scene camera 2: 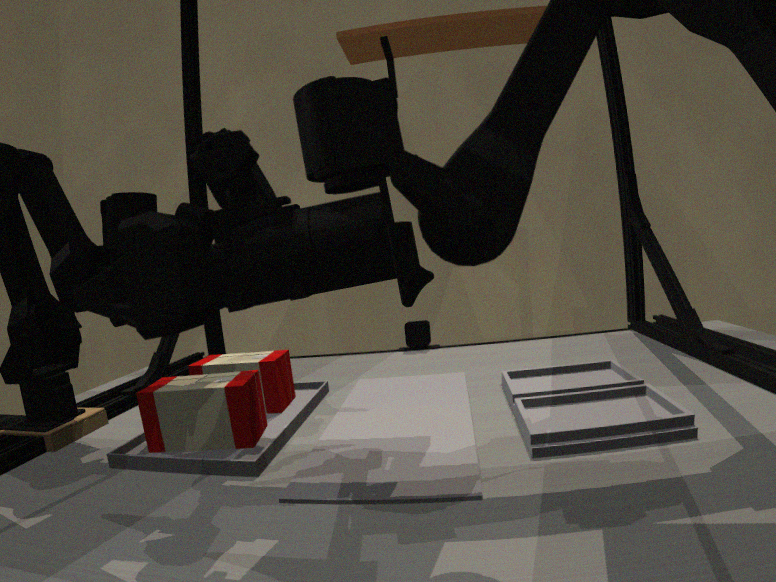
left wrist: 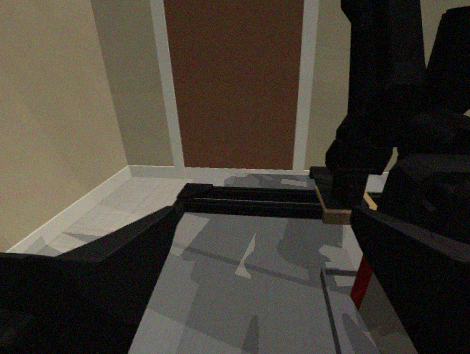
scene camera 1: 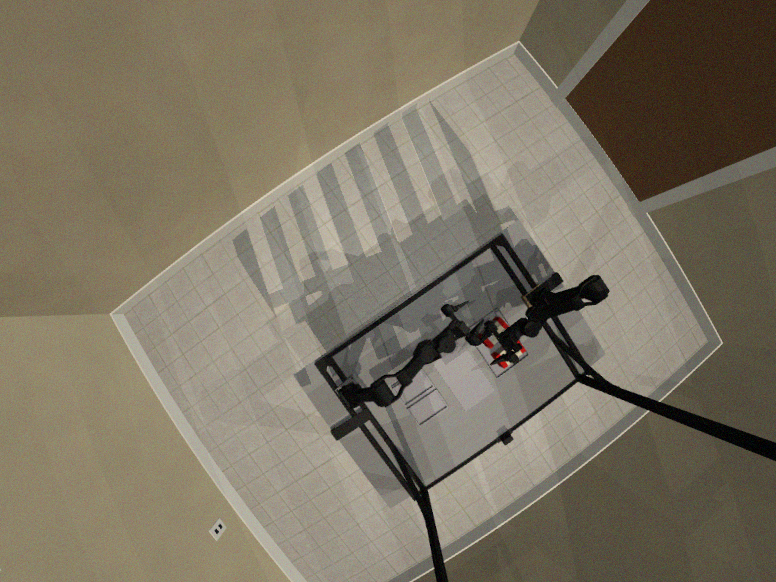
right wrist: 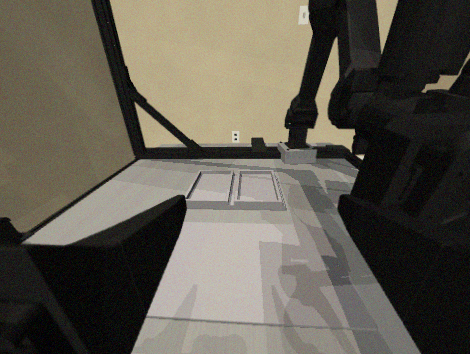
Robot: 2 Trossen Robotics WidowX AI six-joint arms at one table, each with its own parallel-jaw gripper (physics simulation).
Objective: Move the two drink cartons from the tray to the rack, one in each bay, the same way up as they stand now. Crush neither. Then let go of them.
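Two red-and-cream cartons stand side by side on the grey tray. The nearer carton in scene camera 2 also shows in scene camera 1 and partly in the left wrist view. The other carton is behind it. The grey two-bay rack is empty. My left gripper is open and empty, beside the tray in scene camera 1. My right gripper is open and empty above the cartons. In scene camera 2 they overlap and their fingertips are unclear.
A pale flat mat lies between tray and rack. My left arm crowds close beside my right gripper in the right wrist view. A small black block stands at the far edge in scene camera 2. A dark frame surrounds the table.
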